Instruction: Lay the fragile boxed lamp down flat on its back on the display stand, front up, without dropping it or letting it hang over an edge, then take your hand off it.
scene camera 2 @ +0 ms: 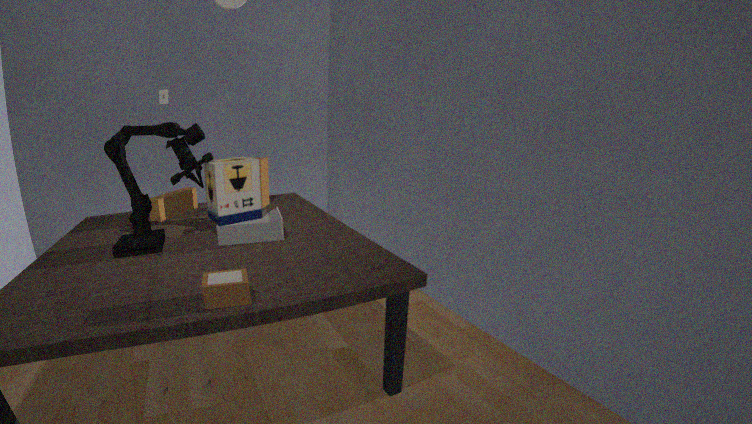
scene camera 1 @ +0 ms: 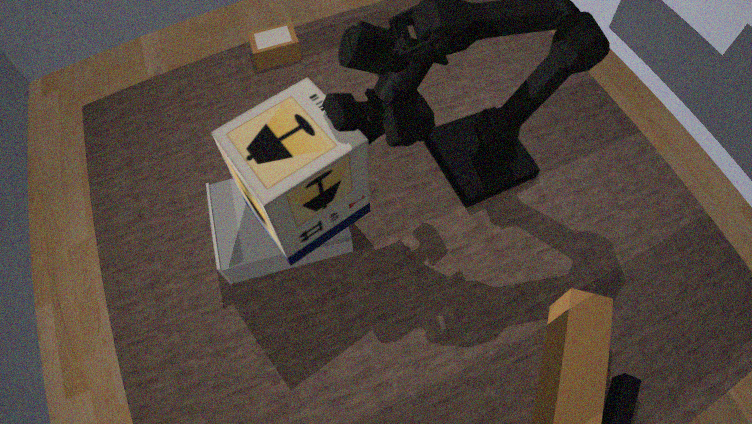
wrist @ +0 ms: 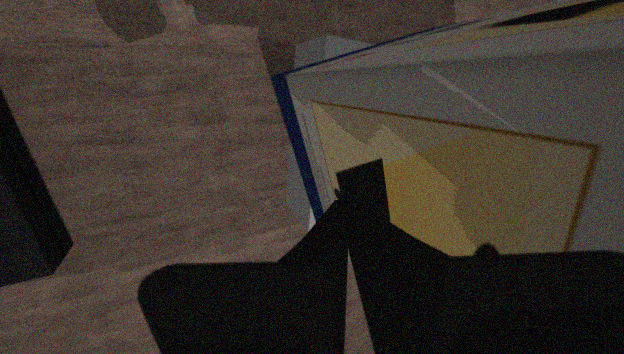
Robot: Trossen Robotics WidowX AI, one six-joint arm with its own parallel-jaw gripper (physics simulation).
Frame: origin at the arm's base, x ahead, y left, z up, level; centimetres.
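Seen in the pictures: gripper, between the fingertips: (scene camera 2: 203, 187) (wrist: 344, 209); arm's base, origin of its link: (scene camera 2: 142, 235) (scene camera 1: 488, 163).
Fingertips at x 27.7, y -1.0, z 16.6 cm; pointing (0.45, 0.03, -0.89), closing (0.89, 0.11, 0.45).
Note:
Offsets run from my fingertips to a thing's top centre. Level surfaces: height alone.
The boxed lamp (scene camera 1: 290, 168) (scene camera 2: 237, 189) (wrist: 423, 197) is a white cube with yellow lamp pictures and a blue band along its bottom edge. It stands on the low grey display stand (scene camera 1: 227, 219) (scene camera 2: 250, 233), tipped a little, with one bottom edge resting on the stand. The face with the large lamp picture points up and to the side. My gripper (scene camera 1: 332, 111) (scene camera 2: 205, 159) (wrist: 344, 209) is shut and empty. Its tips touch the box's upper edge on the arm's side. In the wrist view the closed fingers lie against the box's yellow face.
A small cardboard box @(dx +8.0, dy -51.6, dz -14.2 cm) (scene camera 1: 274, 44) (scene camera 2: 226, 288) with a white label lies on the dark wooden table @(dz -20.2 cm) (scene camera 1: 416, 357) (scene camera 2: 332, 261). A larger cardboard box @(dx -21.7, dy +47.7, dz -9.2 cm) (scene camera 1: 568, 357) (scene camera 2: 180, 202) stands at another side. The arm's black base (scene camera 1: 484, 156) sits right of the stand.

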